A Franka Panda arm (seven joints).
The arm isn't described. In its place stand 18 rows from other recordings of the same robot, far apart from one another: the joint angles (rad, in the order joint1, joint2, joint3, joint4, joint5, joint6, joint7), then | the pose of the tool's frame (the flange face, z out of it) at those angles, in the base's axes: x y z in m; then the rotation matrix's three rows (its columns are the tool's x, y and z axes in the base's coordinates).
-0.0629, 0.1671, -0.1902, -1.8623, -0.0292, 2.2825, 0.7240 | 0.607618 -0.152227 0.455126; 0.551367 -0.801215 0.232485; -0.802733 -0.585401 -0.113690; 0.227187 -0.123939 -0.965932
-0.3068, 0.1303, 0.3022, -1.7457, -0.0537, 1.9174, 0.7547 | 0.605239 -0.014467 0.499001; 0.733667 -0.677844 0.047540; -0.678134 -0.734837 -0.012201; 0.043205 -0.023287 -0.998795
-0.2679, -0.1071, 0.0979, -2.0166, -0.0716, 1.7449, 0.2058 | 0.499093 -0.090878 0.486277; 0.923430 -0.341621 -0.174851; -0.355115 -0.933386 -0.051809; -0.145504 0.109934 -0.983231
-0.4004, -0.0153, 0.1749, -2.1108, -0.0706, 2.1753, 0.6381 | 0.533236 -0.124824 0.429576; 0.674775 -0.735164 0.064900; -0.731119 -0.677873 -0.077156; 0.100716 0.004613 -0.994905
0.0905, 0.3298, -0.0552, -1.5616, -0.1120, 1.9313, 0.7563 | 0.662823 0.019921 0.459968; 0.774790 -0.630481 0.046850; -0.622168 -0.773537 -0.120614; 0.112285 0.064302 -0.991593
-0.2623, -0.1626, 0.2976, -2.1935, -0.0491, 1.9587, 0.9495 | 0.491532 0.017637 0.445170; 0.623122 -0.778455 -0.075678; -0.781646 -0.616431 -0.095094; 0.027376 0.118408 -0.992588
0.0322, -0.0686, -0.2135, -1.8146, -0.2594, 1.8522, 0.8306 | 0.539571 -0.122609 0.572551; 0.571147 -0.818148 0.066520; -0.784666 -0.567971 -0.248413; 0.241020 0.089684 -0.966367
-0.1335, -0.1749, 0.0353, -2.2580, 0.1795, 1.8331, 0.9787 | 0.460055 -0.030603 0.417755; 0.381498 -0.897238 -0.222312; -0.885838 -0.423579 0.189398; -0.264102 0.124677 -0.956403
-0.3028, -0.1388, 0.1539, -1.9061, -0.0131, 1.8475, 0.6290 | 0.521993 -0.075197 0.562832; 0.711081 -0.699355 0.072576; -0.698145 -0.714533 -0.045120; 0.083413 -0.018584 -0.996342
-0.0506, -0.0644, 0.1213, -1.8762, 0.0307, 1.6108, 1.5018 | 0.517937 0.041187 0.519475; 0.130294 -0.970862 -0.201125; -0.990830 -0.134820 0.008908; -0.035764 0.198120 -0.979525
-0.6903, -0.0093, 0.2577, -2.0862, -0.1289, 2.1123, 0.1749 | 0.494537 -0.234671 0.432122; 0.856525 -0.515962 -0.012184; -0.513611 -0.849829 -0.118297; 0.050683 0.107582 -0.992903
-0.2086, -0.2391, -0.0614, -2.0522, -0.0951, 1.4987, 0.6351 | 0.429084 -0.131882 0.518659; 0.593957 -0.738552 -0.318993; -0.778468 -0.627673 0.003738; -0.202984 0.246106 -0.947750
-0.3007, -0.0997, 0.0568, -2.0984, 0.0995, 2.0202, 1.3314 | 0.510685 -0.120509 0.466417; -0.045336 -0.998056 0.042771; -0.995947 0.048486 0.075752; -0.077678 -0.039163 -0.996209
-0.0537, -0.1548, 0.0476, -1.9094, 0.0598, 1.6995, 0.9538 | 0.507483 0.003928 0.557215; 0.563288 -0.824457 -0.054572; -0.822940 -0.565714 0.052321; -0.074009 0.015438 -0.997138
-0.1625, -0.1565, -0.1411, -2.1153, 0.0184, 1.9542, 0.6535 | 0.483131 -0.152574 0.480904; 0.571745 -0.820411 0.005792; -0.819929 -0.571133 0.039017; -0.028702 -0.027057 -0.999222
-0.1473, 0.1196, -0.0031, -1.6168, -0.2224, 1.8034, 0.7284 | 0.597656 -0.109177 0.556144; 0.667829 -0.743350 0.037893; -0.719437 -0.657722 -0.223187; 0.190829 0.121789 -0.974039
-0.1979, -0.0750, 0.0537, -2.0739, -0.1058, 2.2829, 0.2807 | 0.550658 -0.081906 0.491944; 0.893466 -0.361248 0.266868; -0.340060 -0.932265 -0.123458; 0.293391 0.019554 -0.955793
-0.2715, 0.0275, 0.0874, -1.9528, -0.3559, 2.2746, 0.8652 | 0.580456 -0.117228 0.493983; 0.599551 -0.758382 0.255725; -0.689711 -0.651684 -0.315606; 0.406002 0.012845 -0.913782
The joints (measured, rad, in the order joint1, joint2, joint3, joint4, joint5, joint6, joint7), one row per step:
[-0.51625 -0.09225 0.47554 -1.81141 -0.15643 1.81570 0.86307]
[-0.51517 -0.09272 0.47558 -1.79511 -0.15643 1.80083 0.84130]
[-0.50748 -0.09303 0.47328 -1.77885 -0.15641 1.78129 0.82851]
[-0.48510 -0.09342 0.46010 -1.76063 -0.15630 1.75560 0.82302]
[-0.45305 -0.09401 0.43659 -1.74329 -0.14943 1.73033 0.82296]
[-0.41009 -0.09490 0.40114 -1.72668 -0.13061 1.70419 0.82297]
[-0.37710 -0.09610 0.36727 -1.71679 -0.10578 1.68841 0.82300]
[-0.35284 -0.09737 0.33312 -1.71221 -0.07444 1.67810 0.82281]
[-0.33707 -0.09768 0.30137 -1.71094 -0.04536 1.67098 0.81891]
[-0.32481 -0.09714 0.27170 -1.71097 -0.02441 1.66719 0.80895]
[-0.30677 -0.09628 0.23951 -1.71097 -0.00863 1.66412 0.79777]
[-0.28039 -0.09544 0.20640 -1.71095 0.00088 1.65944 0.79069]
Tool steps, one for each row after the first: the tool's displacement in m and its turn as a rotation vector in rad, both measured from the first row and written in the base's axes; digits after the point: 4 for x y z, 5 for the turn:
[-0.0003 0.0007 0.0068 -0.00241 0.00218 0.02017]
[-0.0011 0.0036 0.0131 -0.00365 0.00724 0.03493]
[-0.0027 0.0083 0.0200 -0.00322 0.01436 0.04528]
[-0.0045 0.0130 0.0267 0.00520 0.01995 0.04926]
[-0.0069 0.0180 0.0332 0.02661 0.02603 0.05165]
[-0.0087 0.0192 0.0374 0.05399 0.02830 0.04761]
[-0.0103 0.0162 0.0395 0.08816 0.02991 0.03571]
[-0.0115 0.0097 0.0399 0.12021 0.03268 0.02207]
[-0.0123 0.0017 0.0395 0.14387 0.03495 0.01373]
[-0.0129 -0.0051 0.0392 0.16258 0.03698 0.01019]
[-0.0136 -0.0086 0.0387 0.17538 0.04095 0.01003]

